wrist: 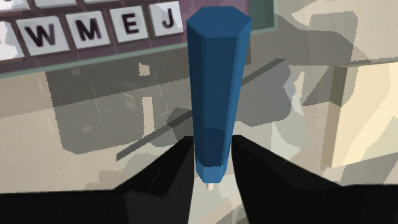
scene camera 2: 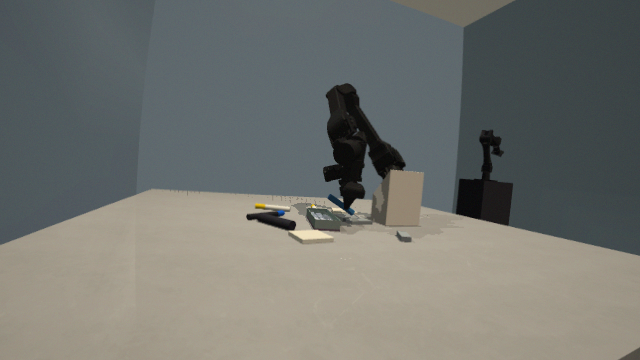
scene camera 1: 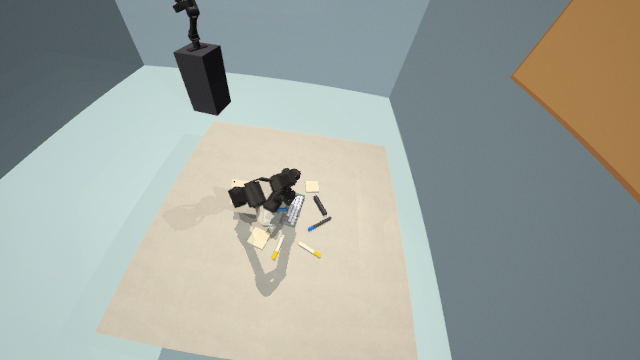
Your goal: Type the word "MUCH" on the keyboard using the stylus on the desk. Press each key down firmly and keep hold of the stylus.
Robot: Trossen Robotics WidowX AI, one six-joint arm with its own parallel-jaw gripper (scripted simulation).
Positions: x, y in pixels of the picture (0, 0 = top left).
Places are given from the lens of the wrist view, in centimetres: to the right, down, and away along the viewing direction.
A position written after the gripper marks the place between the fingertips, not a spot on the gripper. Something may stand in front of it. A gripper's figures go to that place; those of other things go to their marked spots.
gripper (wrist: 212, 144): 1, 2, 11
blue hexagonal stylus (wrist: 217, 44): 0, -2, 6
